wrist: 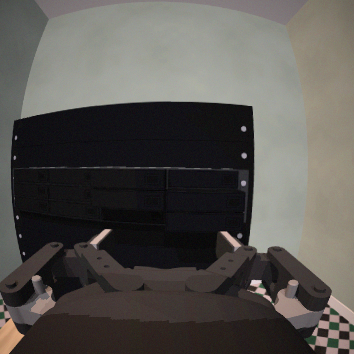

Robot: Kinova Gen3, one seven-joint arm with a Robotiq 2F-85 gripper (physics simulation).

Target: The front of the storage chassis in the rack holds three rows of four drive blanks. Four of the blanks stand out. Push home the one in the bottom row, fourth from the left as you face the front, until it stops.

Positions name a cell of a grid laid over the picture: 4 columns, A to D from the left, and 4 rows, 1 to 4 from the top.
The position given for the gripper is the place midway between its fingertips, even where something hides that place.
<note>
In view: the gripper (B3) and a rack (A2).
</note>
